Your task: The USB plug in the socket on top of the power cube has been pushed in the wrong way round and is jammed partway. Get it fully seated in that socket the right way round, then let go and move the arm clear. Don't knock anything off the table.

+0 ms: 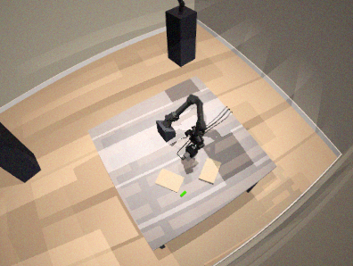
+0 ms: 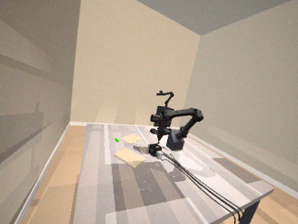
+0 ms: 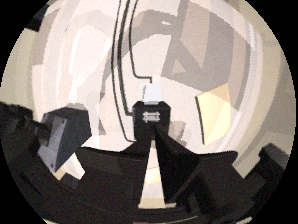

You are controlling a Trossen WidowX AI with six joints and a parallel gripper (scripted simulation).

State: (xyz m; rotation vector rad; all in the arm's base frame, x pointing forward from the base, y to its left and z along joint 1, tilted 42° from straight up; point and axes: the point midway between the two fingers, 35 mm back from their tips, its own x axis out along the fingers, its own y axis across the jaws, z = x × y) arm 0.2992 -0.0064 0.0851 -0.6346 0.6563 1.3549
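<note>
Now: the USB plug 20 mm below my gripper tip. From my gripper tip the other things lie so: green block: 230 mm ahead, 330 mm to the right, 130 mm below; then pale socket: 60 mm below.
</note>
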